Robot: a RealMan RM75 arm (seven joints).
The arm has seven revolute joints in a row. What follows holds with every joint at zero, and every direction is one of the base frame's.
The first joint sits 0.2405 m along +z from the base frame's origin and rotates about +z.
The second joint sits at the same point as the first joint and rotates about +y.
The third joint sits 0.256 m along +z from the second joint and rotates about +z.
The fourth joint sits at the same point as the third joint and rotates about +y.
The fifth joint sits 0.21 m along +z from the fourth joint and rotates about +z.
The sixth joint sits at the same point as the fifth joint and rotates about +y.
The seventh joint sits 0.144 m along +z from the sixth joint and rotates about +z.
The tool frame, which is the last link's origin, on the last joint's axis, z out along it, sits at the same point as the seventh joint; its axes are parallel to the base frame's.
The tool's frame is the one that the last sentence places.
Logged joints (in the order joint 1, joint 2, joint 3, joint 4, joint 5, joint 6, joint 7), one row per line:
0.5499, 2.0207, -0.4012, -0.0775, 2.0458, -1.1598, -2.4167
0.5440, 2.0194, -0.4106, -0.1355, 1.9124, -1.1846, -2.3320
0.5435, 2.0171, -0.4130, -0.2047, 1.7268, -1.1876, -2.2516
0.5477, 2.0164, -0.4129, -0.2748, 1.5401, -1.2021, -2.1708
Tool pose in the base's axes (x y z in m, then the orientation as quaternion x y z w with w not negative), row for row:
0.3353, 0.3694, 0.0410, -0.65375, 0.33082, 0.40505, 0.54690
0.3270, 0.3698, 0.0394, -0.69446, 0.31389, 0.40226, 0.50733
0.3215, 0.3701, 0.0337, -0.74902, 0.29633, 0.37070, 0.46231
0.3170, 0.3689, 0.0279, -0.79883, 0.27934, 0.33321, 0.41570
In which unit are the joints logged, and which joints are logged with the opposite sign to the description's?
The joints are logged in radians. Opposite sign: joint 6.
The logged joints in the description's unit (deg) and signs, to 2 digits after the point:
31.51, 115.78, -22.99, -4.44, 117.22, 66.45, -138.47
31.17, 115.70, -23.53, -7.76, 109.57, 67.87, -133.61
31.14, 115.57, -23.66, -11.73, 98.94, 68.04, -129.01
31.38, 115.53, -23.66, -15.74, 88.24, 68.88, -124.38

